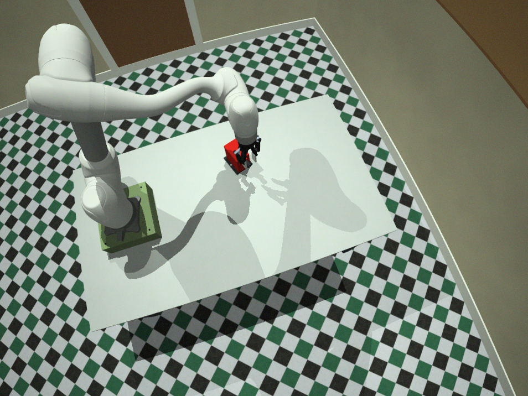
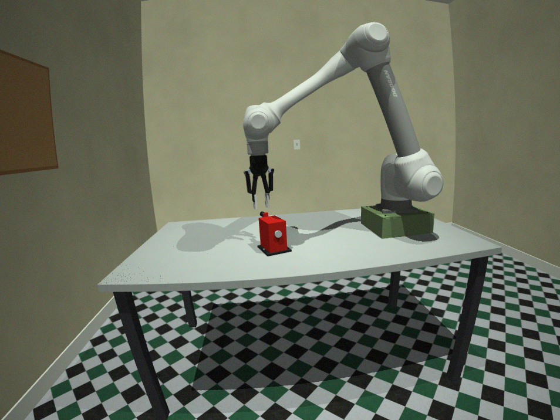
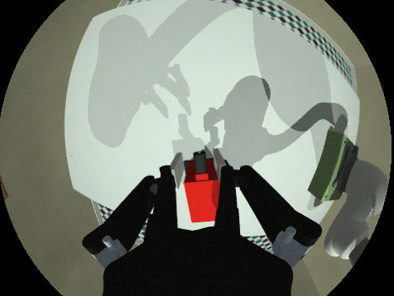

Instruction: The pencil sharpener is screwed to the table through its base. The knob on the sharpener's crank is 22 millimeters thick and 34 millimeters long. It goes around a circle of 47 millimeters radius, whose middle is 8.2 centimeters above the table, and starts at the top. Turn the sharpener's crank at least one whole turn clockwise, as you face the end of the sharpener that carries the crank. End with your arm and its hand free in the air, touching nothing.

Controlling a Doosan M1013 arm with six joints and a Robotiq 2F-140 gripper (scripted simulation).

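The dark crank knob lies 1 cm behind my hand, 1 cm to the left of it and 6 cm below it.
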